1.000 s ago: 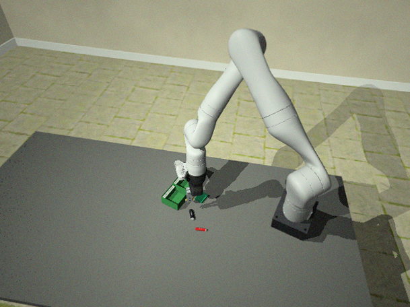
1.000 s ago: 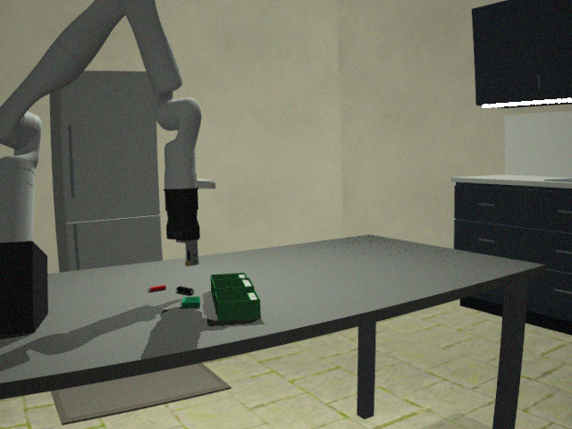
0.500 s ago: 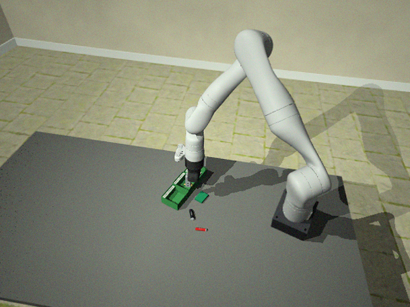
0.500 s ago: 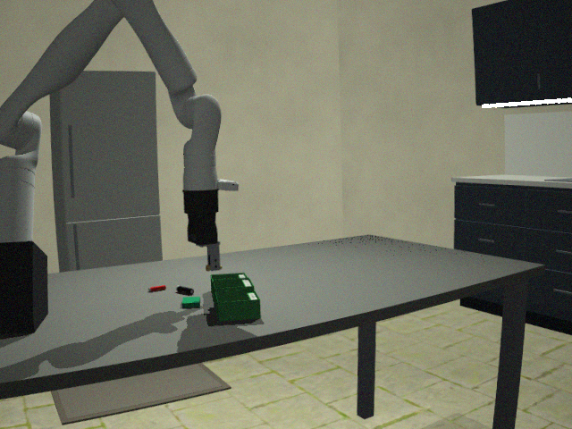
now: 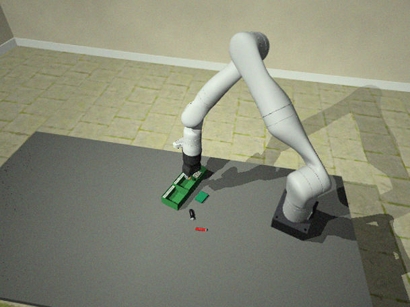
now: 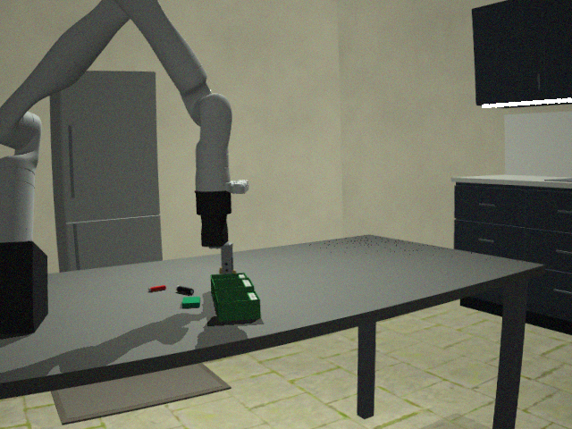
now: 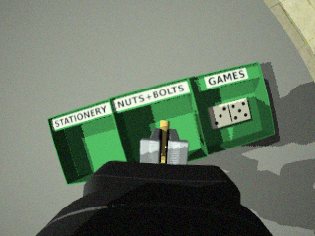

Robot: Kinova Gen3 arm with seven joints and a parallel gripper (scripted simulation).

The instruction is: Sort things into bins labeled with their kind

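Right now the green three-compartment bin is 6 cm below my hand and 1 cm ahead of it. From my hand the other things lie so: green block (8 cm below, 7 cm behind, 4 cm to the left); white domino-like tile (8 cm to the right, 7 cm below, 2 cm behind); brass bolt (1 cm below).
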